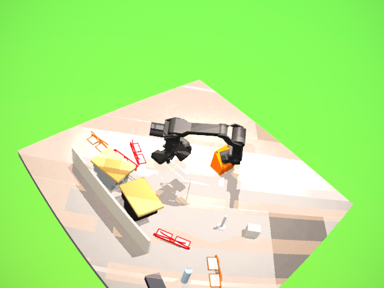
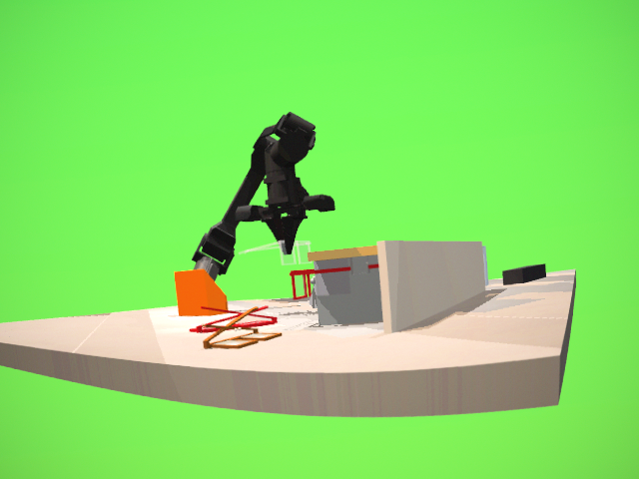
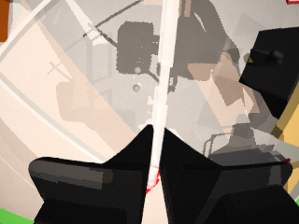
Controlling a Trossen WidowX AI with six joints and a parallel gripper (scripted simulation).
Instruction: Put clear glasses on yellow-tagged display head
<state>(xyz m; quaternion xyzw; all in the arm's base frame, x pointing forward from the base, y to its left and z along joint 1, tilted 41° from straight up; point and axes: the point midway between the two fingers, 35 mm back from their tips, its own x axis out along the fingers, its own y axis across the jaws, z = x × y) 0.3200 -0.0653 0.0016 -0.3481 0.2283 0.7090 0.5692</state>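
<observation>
My gripper tip is 8 cm past the peg, 34 cm to the right of it and 9 cm above it. From my gripper tip the other things lie so: grey display head: 20 cm ahead, 11 cm to the right, 6 cm below; pale wall panel: 32 cm ahead, 2 cm to the left, 6 cm below; black display head: 17 cm ahead, 11 cm to the left, 6 cm below.
</observation>
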